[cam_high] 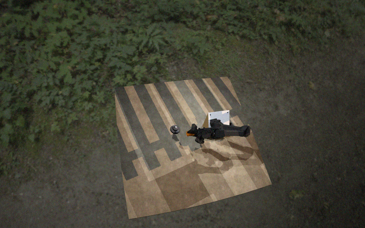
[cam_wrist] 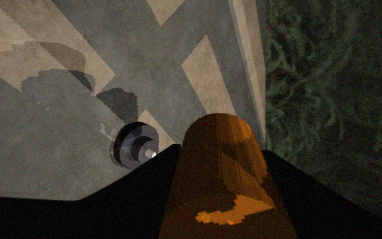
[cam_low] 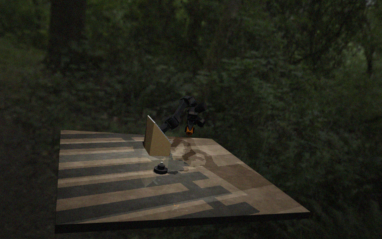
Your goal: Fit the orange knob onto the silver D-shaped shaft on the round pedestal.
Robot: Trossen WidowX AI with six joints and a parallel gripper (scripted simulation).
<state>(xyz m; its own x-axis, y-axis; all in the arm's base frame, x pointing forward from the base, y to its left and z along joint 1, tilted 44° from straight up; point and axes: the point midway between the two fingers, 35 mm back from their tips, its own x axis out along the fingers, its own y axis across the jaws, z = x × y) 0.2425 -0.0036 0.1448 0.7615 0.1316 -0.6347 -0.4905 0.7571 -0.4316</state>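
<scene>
Now: the orange knob 3 cm behind my gripper tip, 2 cm above it and 1 cm to the left of it. Round my gripper tip: round dark pedestal (22 cm below, 17 cm to the right, 4 cm ahead).
</scene>
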